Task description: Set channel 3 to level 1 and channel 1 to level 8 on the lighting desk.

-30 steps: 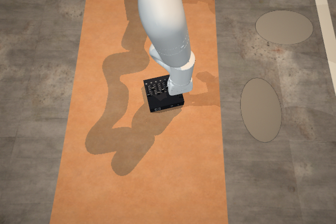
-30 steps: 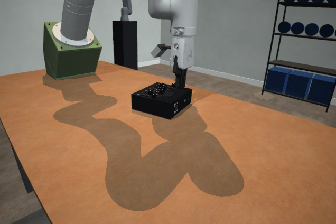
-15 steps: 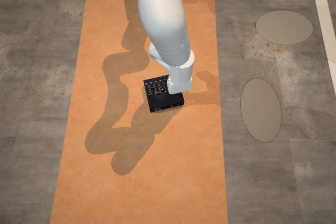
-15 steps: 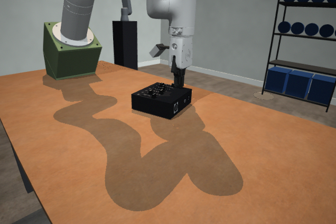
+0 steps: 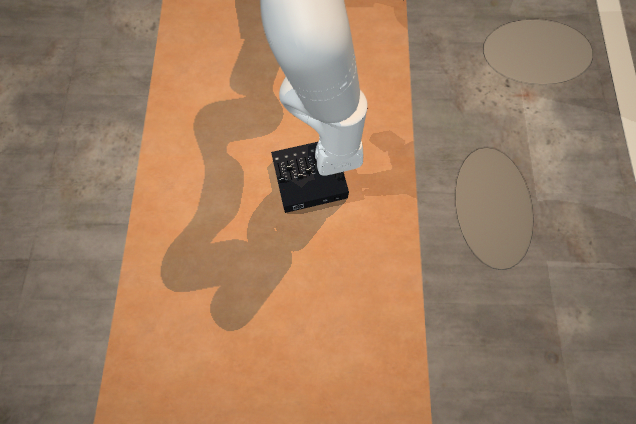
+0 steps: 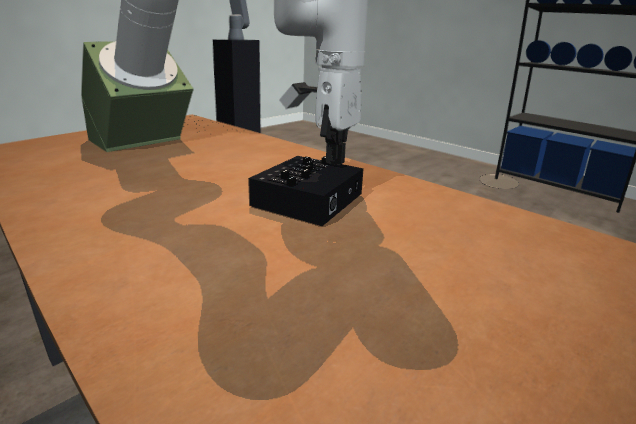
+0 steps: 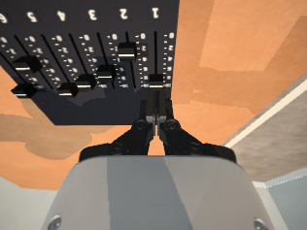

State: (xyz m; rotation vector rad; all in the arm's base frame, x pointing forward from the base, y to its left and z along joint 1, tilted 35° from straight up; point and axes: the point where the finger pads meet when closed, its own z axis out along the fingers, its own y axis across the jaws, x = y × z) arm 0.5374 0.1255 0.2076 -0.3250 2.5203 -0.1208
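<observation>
The channel 1 cap lies 20 mm behind my hand, 10 mm to the right of it and 20 mm below it. Also, from my hand: channel 2 cap: 40 mm behind, 30 mm to the right, 20 mm below; then channel 3 cap: 20 mm behind, 50 mm to the right, 20 mm below.
</observation>
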